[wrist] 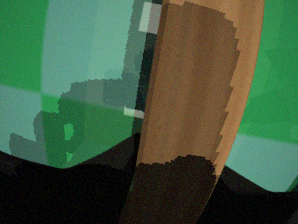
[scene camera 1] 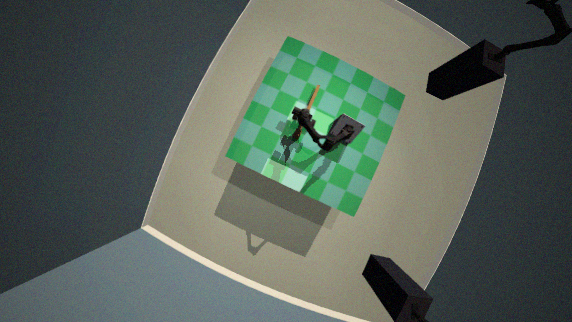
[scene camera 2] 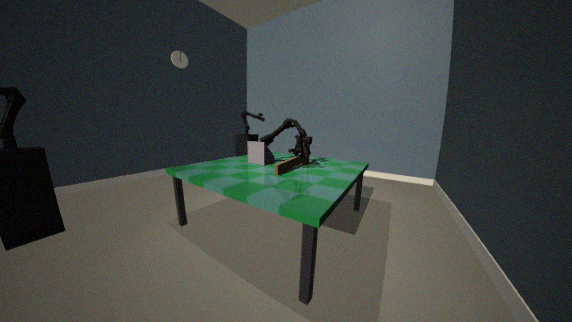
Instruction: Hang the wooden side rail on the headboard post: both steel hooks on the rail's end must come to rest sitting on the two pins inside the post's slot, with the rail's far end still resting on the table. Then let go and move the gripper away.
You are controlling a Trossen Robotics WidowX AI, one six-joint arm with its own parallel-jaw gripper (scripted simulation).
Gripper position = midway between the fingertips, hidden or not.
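A wooden side rail [wrist: 202, 67] can be seen, and so can the gripper [wrist: 162, 143].
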